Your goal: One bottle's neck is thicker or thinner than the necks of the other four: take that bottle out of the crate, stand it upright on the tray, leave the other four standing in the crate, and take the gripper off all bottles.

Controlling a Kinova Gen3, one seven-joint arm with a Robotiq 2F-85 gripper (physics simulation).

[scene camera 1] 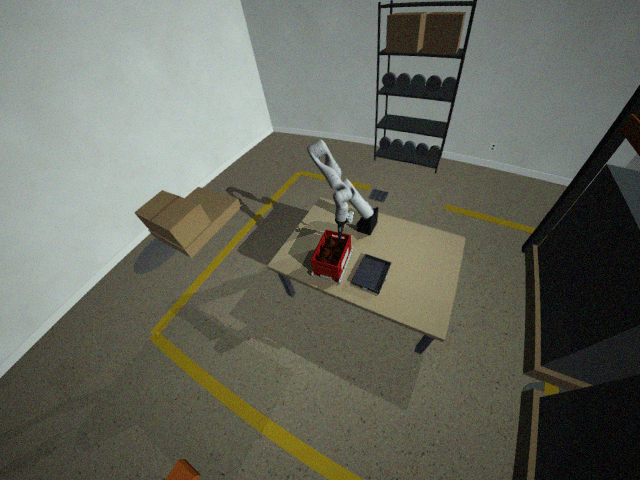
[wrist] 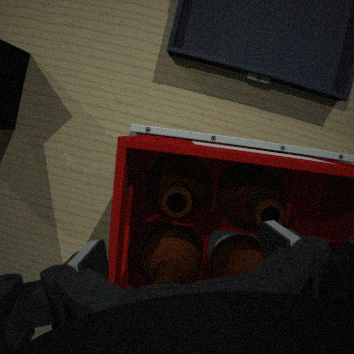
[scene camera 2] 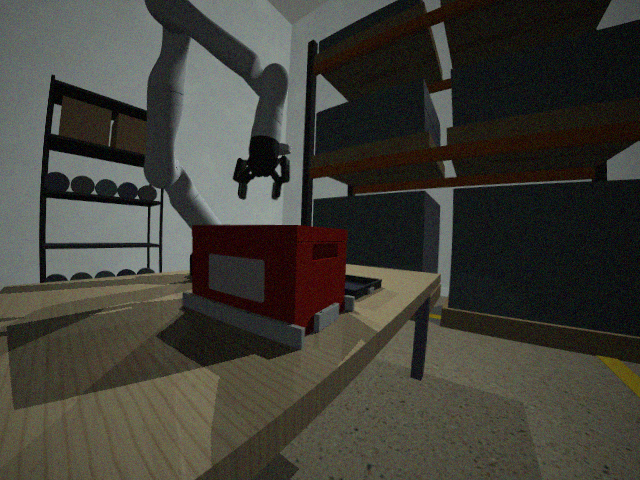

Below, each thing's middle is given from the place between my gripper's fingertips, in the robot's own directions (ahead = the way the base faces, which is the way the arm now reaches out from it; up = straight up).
Labels:
Now: hand 7 cm short of the dark tray (scene camera 1: 371,274), 25 cm to the right of it and 23 cm above it.

